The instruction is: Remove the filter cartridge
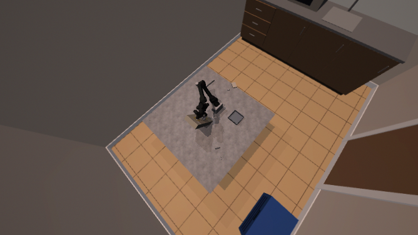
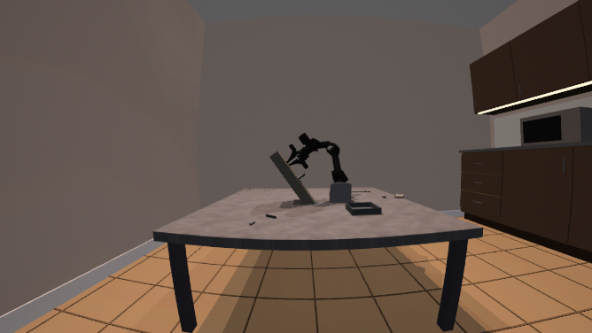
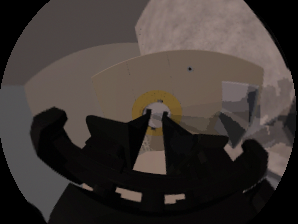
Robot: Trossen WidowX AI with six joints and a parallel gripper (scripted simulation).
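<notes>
My gripper tip is 2 cm short of the round filter cartridge and 1 cm above it. The rest, counted from my gripper tip: dark square tray (44 cm behind, 24 cm to the left, 24 cm below); then tan service panel (8 cm below, 3 cm behind); then small tan block (80 cm behind, 24 cm below, 14 cm to the right).
</notes>
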